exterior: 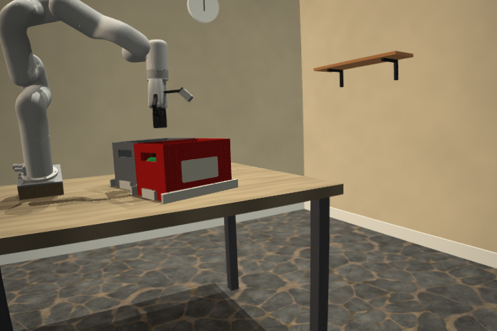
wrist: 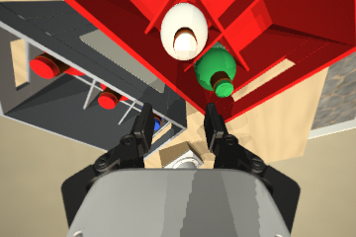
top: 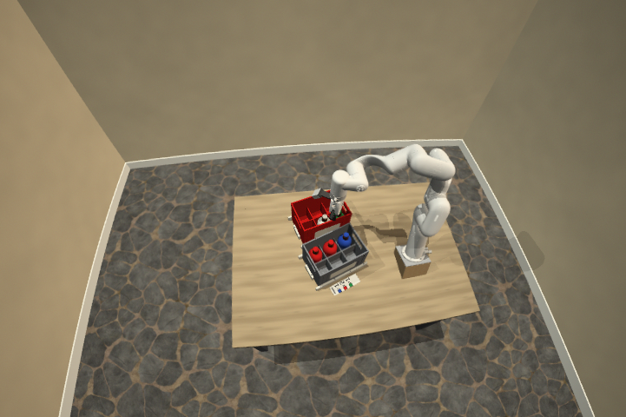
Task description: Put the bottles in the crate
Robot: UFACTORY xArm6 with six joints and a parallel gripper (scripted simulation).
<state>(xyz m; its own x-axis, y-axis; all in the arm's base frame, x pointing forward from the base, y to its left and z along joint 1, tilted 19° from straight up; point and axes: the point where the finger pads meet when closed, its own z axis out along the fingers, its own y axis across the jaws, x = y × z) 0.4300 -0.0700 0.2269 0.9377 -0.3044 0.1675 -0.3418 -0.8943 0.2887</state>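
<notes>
The green-label bottle is 15 cm below my hand, 6 cm to the right of it and 3 cm behind it. The rest, counted from my hand: white-label bottle (15 cm below, 4 cm ahead, 2 cm to the right); then red crate (16 cm below, 7 cm to the right, 6 cm ahead); then blue bottle (15 cm below, 8 cm to the left, 6 cm behind).
</notes>
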